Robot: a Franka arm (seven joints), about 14 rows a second.
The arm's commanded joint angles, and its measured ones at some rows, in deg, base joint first. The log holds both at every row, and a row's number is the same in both.
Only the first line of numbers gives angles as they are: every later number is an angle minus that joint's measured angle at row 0.
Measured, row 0: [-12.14, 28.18, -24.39, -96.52, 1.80, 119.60, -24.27]
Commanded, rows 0 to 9: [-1.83, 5.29, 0.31, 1.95, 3.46, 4.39, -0.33]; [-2.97, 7.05, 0.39, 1.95, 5.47, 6.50, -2.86]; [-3.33, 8.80, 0.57, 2.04, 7.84, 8.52, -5.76]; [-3.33, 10.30, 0.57, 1.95, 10.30, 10.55, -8.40]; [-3.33, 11.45, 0.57, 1.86, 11.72, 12.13, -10.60]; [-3.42, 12.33, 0.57, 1.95, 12.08, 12.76, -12.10]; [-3.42, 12.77, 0.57, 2.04, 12.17, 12.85, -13.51]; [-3.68, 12.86, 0.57, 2.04, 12.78, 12.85, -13.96]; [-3.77, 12.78, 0.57, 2.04, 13.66, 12.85, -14.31]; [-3.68, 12.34, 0.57, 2.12, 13.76, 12.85, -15.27]
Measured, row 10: [-2.68, 12.58, 0.11, 0.62, 12.06, 13.06, -12.30]
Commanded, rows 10 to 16: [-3.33, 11.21, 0.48, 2.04, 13.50, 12.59, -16.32]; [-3.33, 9.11, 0.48, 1.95, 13.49, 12.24, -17.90]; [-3.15, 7.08, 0.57, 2.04, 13.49, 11.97, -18.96]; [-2.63, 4.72, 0.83, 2.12, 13.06, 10.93, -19.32]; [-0.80, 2.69, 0.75, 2.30, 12.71, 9.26, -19.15]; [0.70, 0.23, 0.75, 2.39, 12.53, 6.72, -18.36]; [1.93, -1.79, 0.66, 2.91, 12.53, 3.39, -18.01]
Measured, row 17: [-0.68, 3.56, 0.67, 3.74, 12.35, 8.25, -17.61]
